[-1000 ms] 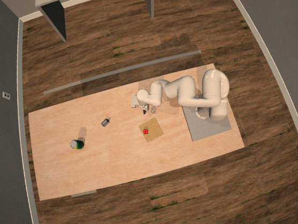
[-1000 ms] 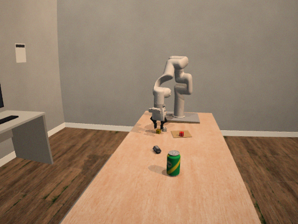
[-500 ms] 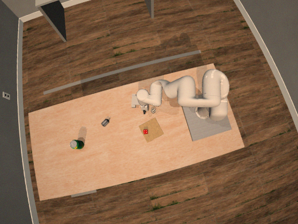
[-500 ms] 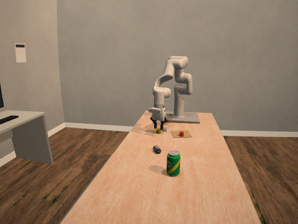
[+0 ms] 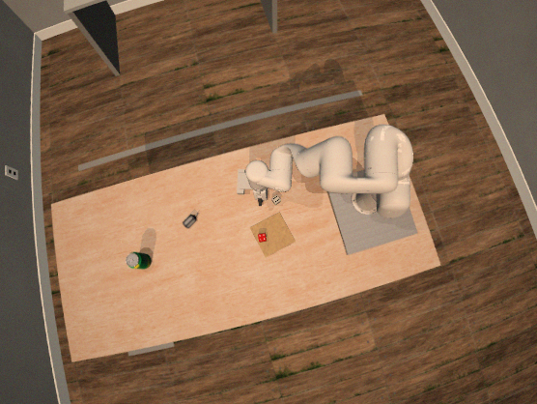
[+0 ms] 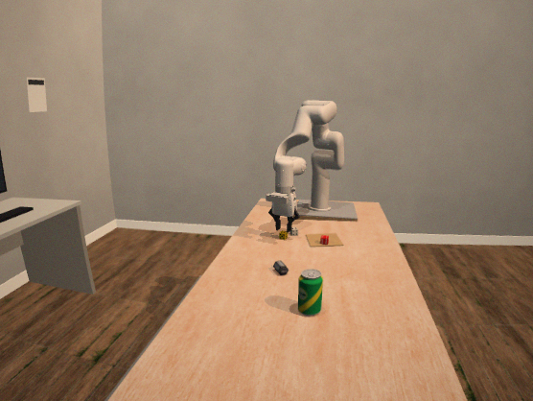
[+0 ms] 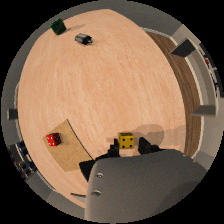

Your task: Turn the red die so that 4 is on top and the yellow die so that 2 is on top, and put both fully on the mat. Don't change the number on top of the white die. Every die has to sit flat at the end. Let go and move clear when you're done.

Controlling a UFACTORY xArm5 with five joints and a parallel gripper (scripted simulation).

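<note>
Now: hand 40 mm above the yellow die. From my hand the other things lie so: brown mat (30 mm behind, 170 mm to the left, 50 mm below); white die (60 mm behind, 30 mm to the left, 40 mm below); red die (10 mm ahead, 180 mm to the left, 40 mm below).
</note>
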